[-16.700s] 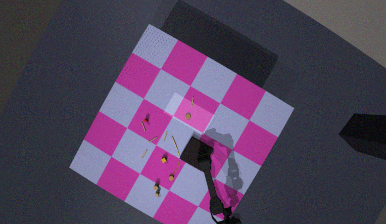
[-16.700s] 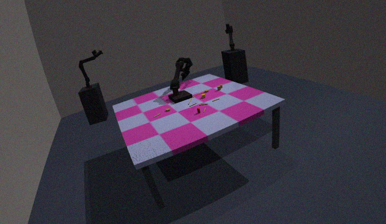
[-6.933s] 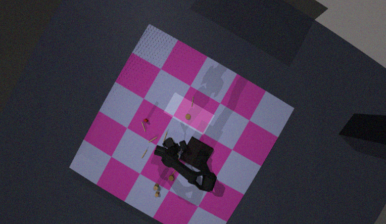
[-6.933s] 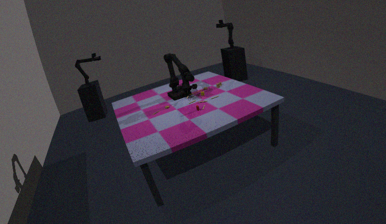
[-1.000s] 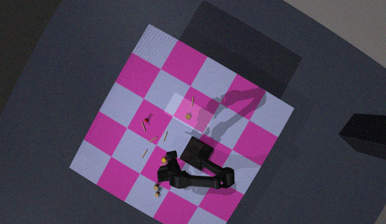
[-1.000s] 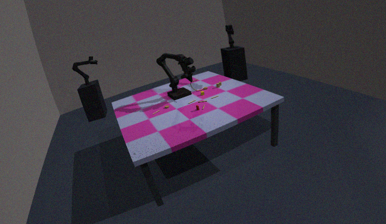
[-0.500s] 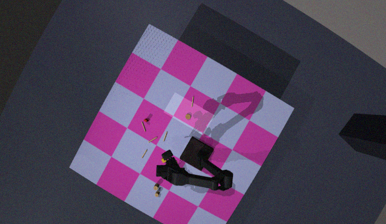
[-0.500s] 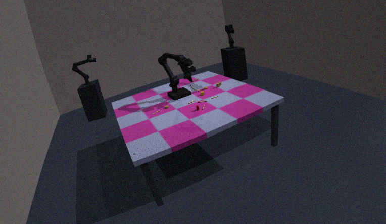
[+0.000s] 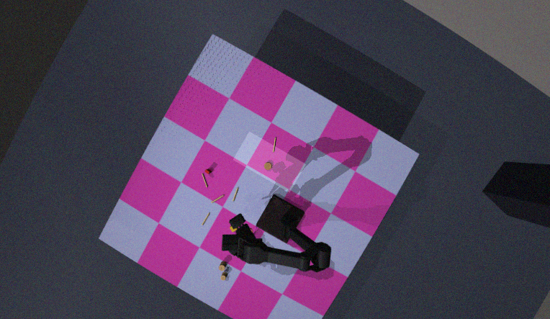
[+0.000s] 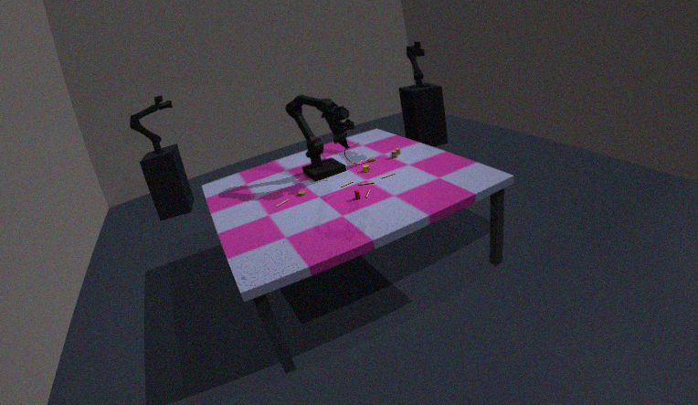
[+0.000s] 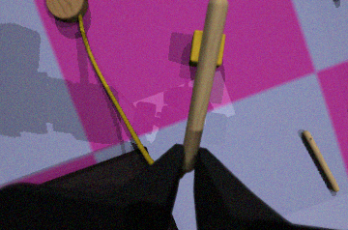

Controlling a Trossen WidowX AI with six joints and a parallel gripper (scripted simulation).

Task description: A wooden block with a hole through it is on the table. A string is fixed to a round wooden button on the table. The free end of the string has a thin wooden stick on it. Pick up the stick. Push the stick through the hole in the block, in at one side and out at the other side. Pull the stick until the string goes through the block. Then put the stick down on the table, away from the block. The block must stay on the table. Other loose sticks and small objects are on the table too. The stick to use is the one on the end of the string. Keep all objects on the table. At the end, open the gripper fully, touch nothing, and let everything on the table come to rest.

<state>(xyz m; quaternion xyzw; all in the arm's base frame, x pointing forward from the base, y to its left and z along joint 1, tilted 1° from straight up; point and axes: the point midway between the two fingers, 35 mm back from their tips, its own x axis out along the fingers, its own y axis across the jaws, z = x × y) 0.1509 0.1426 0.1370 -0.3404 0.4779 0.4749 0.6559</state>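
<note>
My gripper tip is now 30 mm short of the yellow wooden block, 70 mm to the right of it and 120 mm above it. From my gripper tip the other things lie so: round wooden button 100 mm behind, 150 mm to the left, 130 mm below; red object 330 mm ahead, 70 mm to the right, 120 mm below; thin wooden stick 10 mm to the left, 10 mm above.
</note>
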